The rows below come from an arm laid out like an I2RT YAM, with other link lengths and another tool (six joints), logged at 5 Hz.
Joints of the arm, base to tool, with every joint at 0 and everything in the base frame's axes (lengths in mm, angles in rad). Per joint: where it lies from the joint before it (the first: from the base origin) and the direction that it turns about. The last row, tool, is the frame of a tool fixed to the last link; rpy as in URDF.
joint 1: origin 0 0 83.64 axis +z
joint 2: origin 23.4 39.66 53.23 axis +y
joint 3: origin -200.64 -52.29 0 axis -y
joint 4: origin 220.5 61.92 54 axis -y
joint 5: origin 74 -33.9 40.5 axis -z
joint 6: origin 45.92 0 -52.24 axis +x
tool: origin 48 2 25 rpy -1.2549 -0.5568 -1.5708
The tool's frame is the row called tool.
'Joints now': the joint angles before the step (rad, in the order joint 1, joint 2, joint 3, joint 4, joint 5, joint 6). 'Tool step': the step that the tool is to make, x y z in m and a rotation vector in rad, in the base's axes. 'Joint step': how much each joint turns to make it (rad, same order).
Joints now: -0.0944 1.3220 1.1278 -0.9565 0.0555 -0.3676
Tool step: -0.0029 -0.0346 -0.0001 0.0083 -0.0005 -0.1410
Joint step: -0.1224 0.0003 -0.0001 -0.0016 0.0000 0.0204
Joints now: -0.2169 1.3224 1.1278 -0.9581 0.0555 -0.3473
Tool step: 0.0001 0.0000 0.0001 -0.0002 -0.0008 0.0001
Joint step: 0.0001 -0.0001 0.0001 0.0006 0.0000 0.0000
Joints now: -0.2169 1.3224 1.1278 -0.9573 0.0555 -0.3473
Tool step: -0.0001 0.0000 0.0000 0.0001 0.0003 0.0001
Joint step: -0.0001 -0.0003 -0.0001 -0.0005 -0.0001 -0.0002
